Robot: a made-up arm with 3 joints. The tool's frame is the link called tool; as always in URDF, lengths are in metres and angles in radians.
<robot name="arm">
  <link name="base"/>
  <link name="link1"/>
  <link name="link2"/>
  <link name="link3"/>
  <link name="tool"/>
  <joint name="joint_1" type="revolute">
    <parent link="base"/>
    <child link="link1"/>
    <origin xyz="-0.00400 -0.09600 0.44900"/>
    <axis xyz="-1 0 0"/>
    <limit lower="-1.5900" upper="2.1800" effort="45" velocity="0.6"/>
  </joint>
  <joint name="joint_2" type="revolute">
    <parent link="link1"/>
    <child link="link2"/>
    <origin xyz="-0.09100 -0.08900 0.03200"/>
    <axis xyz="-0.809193 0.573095 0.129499"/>
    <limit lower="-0.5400" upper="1.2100" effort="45" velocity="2.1"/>
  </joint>
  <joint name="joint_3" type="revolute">
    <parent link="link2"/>
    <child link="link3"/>
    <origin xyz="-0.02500 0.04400 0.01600"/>
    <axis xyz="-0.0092 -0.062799 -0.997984"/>
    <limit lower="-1.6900" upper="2.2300" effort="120" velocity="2.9"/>
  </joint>
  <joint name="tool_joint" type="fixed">
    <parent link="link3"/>
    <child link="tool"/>
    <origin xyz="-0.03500 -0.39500 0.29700" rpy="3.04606 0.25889 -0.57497"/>
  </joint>
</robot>
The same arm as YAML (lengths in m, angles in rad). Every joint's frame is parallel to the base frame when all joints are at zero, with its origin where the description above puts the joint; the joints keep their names.
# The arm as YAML. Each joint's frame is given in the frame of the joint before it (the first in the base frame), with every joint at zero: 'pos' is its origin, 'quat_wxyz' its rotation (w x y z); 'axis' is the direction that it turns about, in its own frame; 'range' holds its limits. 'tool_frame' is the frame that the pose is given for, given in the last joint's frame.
length_unit: m
angle_unit: rad
joints:
  - joint: joint_1
    pos: [-0.004, -0.096, 0.449]
    quat_wxyz: [1.0, 0.0, 0.0, 0.0]
    axis: [-1.0, 0.0, 0.0]
    range: [-1.59, 2.18]
  - joint: joint_2
    pos: [-0.091, -0.089, 0.032]
    quat_wxyz: [1.0, 0.0, 0.0, 0.0]
    axis: [-0.809193, 0.573095, 0.129499]
    range: [-0.54, 1.21]
  - joint: joint_3
    pos: [-0.025, 0.044, 0.016]
    quat_wxyz: [1.0, 0.0, 0.0, 0.0]
    axis: [-0.0092, -0.062799, -0.997984]
    range: [-1.69, 2.23]
tool_frame:
  pos: [-0.035, -0.395, 0.297]
  quat_wxyz: [0.008847, 0.9516, -0.274938, -0.13707]

